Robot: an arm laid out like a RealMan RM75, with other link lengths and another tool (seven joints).
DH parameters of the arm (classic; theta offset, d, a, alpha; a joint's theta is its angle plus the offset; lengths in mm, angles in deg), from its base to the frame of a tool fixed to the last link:
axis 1: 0 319.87 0 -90
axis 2: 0 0 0 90
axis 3: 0 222.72 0 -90
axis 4: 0 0 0 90
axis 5: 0 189 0 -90
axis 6: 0 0 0 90
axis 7: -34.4 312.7 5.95 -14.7
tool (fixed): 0 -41.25 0 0
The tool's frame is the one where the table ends.
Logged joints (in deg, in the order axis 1, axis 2, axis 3, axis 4, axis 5, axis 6, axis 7), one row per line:
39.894, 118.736, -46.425, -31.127, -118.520, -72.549, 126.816
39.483, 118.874, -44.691, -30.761, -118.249, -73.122, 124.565
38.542, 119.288, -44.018, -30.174, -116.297, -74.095, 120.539
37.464, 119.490, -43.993, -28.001, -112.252, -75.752, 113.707
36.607, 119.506, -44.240, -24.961, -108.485, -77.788, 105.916
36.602, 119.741, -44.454, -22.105, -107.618, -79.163, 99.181
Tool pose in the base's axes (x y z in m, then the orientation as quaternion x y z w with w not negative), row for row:
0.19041, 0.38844, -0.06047, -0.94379, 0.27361, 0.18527, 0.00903
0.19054, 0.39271, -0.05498, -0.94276, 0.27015, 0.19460, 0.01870
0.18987, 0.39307, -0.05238, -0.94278, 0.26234, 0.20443, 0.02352
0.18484, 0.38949, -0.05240, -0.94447, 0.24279, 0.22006, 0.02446
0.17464, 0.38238, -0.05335, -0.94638, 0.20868, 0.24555, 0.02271
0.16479, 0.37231, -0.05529, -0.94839, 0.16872, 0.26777, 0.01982
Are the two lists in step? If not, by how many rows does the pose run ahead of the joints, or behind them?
The pose runs 1 row behind the joints: the pose in row i belongs to the joints in row i - 1.
